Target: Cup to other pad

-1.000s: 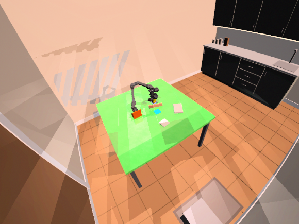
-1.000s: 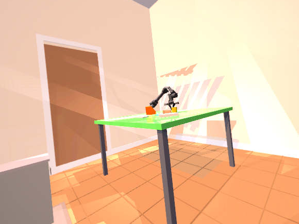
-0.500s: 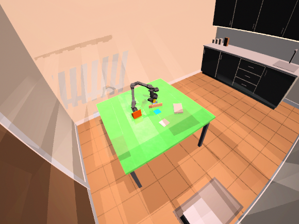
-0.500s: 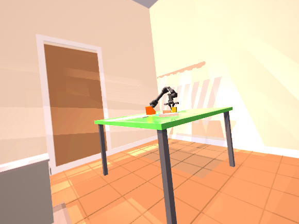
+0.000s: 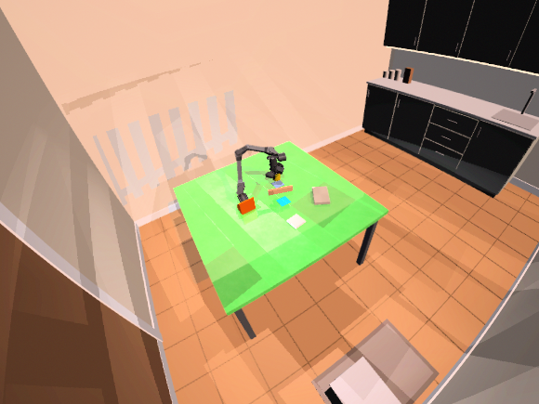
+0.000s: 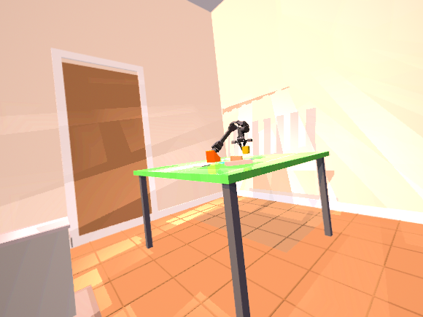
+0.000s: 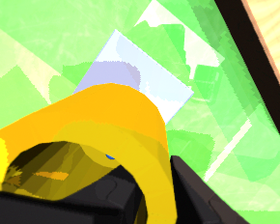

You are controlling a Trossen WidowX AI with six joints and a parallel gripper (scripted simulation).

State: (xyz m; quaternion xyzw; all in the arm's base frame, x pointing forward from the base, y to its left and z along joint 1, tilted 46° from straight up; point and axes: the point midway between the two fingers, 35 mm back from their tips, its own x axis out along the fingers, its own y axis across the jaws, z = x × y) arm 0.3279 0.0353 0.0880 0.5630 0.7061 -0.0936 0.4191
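Right now my gripper tip is 50 mm past the cyan pad, 190 mm to the left of it and 90 mm above it. The rest, counted from my gripper tip: pale lavender pad (30 mm ahead, 10 mm to the left, 90 mm below); then low wooden bar (10 mm behind, 90 mm to the right, 70 mm below); then yellow-orange cup (20 mm ahead, 20 mm to the left).
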